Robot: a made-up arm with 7 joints.
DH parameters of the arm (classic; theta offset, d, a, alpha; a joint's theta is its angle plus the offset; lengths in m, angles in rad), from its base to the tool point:
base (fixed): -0.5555 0 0.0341 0
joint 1: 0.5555 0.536 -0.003 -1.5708
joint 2: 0 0.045 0.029 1.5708
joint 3: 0 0.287 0.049 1.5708
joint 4: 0 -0.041 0.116 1.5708
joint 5: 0 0.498 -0.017 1.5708
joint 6: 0 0.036 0.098 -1.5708
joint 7: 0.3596 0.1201 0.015 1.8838
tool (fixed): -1.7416 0.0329 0 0
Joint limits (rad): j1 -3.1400..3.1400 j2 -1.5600..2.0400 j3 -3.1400..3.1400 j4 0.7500..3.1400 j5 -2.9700..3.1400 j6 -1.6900..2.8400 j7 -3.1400..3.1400
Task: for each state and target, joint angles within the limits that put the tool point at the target. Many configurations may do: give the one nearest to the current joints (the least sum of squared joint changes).
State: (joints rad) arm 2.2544 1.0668 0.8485 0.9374 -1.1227 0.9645 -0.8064
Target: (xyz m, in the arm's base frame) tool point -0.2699 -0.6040 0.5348
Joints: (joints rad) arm 2.6093 1.1057 1.5563 0.9889 -1.0333 0.8061 -0.7766
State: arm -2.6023 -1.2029 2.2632 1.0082 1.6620 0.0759 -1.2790
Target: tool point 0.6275 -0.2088 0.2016
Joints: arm -2.4494 -1.1365 2.3744 1.0949 1.6461 0.0832 -1.2836
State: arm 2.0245 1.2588 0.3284 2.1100 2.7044 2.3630 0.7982
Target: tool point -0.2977 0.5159 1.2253
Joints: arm 1.8529 0.5920 0.3779 2.5267 2.7401 2.1136 0.7774
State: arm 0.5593 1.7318 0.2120 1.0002 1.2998 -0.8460 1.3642
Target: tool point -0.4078 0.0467 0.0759
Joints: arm 0.9527 2.0400 0.7763 0.8042 1.1760 -0.3408 1.3655
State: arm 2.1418 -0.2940 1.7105 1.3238 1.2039 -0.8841 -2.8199
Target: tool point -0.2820 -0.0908 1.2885
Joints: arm 1.9480 -0.0828 1.4508 2.3146 1.1289 -1.1665 -2.8317
